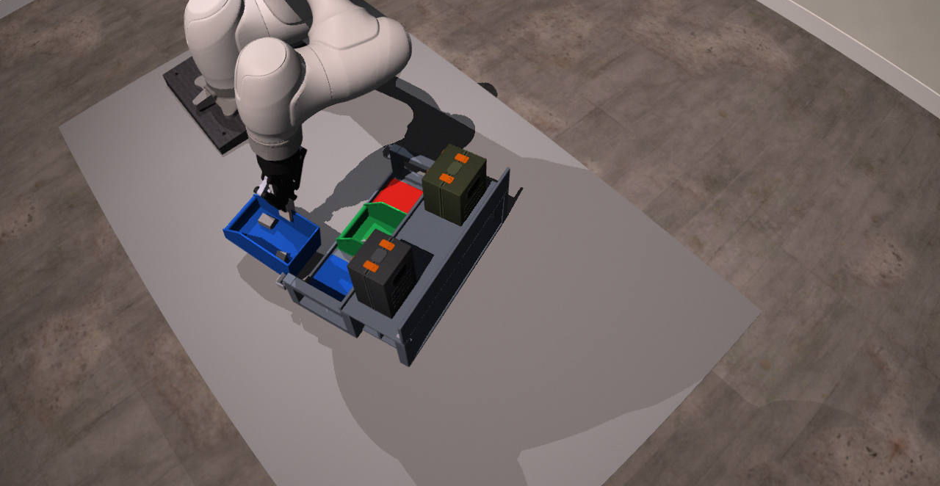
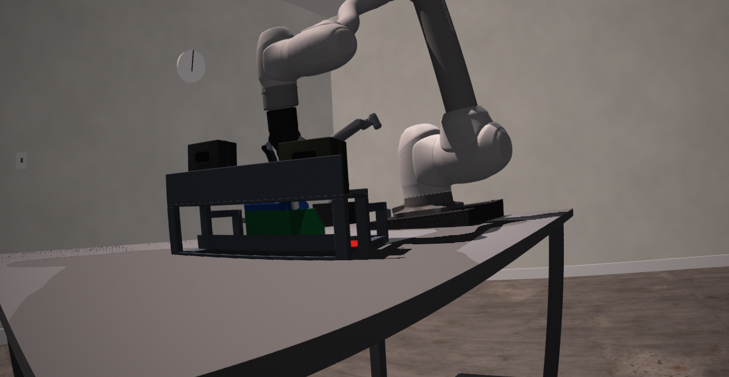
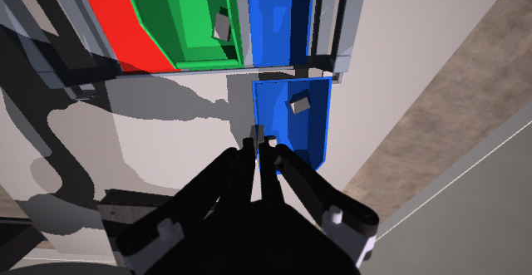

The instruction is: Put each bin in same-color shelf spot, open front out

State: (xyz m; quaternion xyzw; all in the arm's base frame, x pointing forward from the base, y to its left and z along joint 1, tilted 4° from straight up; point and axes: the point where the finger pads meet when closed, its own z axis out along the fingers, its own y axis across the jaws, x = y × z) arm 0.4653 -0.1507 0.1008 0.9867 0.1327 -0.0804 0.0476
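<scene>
Now: hand 5 cm to the left of the blue bin and 4 cm above it. Also, from my hand: olive case (25 cm to the left, 22 cm ahead, 4 cm above); then black case (28 cm ahead, 5 cm above, 2 cm to the left); then green bin (15 cm ahead, 11 cm to the left, 7 cm below).
</scene>
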